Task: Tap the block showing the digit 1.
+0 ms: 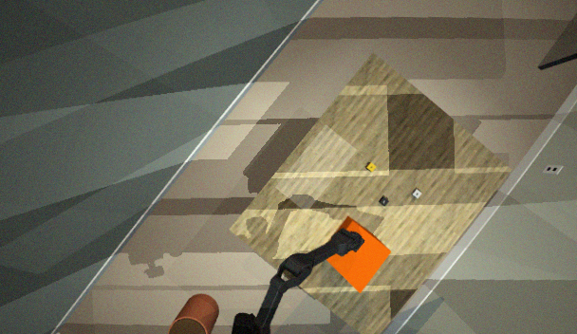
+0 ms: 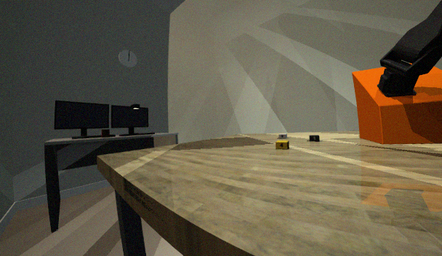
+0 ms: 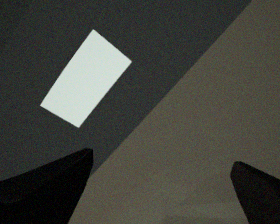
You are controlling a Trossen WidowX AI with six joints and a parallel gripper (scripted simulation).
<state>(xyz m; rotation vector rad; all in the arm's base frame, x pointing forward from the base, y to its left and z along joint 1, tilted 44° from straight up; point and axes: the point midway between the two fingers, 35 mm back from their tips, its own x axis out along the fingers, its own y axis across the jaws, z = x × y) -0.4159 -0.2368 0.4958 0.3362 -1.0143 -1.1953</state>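
Now: gripper tip 680 mm above the black block, 650 mm short of it and 200 mm to the left of it. From my gripper tip the other things lie so: yellow block 740 mm ahead, 680 mm below, 50 mm to the right; white block 780 mm ahead, 680 mm below, 300 mm to the right.
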